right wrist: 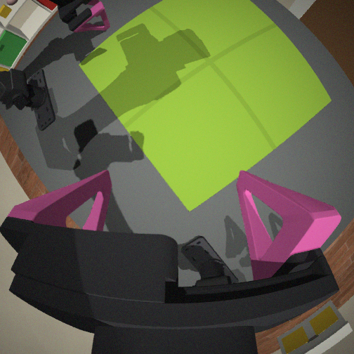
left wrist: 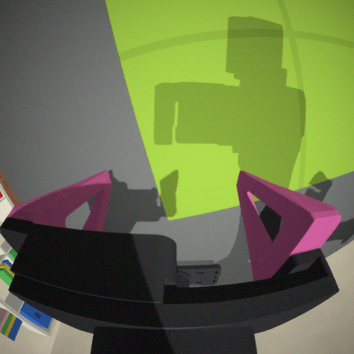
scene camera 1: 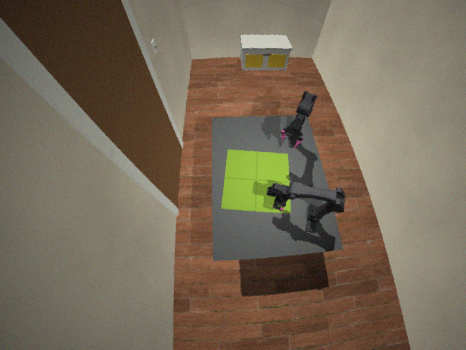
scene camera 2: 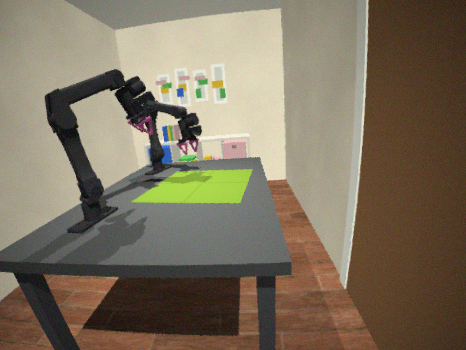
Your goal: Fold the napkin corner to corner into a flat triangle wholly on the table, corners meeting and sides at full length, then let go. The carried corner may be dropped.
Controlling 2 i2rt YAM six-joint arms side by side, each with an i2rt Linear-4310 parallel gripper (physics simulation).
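Observation:
A lime-green napkin lies flat and unfolded as a square on the dark grey table, with two crossing lines on it. My left gripper is open and empty, above the napkin's lower right corner in scene camera 1. In the left wrist view that corner shows beneath, between the pink fingers. My right gripper is open and empty, high above the table beyond the napkin's upper right corner in scene camera 1.
The two arm bases stand along the table's right side in scene camera 1. The arms cast shadows on table and napkin. A white cabinet with yellow doors and a shelf unit with a pink box stand off the table. Walls flank the table.

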